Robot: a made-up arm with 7 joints.
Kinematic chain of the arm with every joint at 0, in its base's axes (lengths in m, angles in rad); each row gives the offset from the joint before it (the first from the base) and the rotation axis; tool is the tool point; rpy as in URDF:
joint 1: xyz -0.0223 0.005 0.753 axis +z
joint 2: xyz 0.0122 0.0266 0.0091 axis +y
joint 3: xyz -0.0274 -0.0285 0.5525 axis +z
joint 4: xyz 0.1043 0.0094 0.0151 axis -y
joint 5: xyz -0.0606 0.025 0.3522 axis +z
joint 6: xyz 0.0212 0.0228 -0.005 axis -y
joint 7: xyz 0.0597 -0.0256 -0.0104 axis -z
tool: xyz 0.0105 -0.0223 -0.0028 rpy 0 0 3.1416
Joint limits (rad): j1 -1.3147..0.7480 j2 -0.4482..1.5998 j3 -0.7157..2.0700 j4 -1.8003..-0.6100 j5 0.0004..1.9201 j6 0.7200..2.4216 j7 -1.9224..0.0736
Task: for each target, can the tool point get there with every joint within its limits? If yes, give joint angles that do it. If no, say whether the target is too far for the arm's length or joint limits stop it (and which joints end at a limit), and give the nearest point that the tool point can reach.
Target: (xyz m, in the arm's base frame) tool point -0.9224 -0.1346 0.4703
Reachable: no: joint limits stop it (at a limit: joint 1, joint 2, joint 3, joint 4) | nearest point -0.6614 -0.0584 1.0411 | short by 0.632 m
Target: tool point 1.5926 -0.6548 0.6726
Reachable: no: too far | nearest point 0.9202 -0.3801 0.7213 | short by 0.728 m
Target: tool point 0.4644 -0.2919 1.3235
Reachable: yes | joints -0.2883 0.1075 -0.2991 -1.6105 0.2977 2.1818 -0.2492
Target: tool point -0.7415 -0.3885 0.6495
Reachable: no: joint limits stop it (at a limit: joint 1, joint 2, joint 3, joint 4, joint 6) | nearest point -0.6657 -0.0833 1.0502 | short by 0.509 m
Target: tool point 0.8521 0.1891 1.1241
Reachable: yes | joints -0.1126 0.8553 0.6666 -0.8903 0.8471 1.8124 -0.6133
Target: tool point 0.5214 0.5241 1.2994
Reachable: yes | joints 0.1676 0.6446 0.9757 -1.0696 1.3615 1.3816 -0.3344
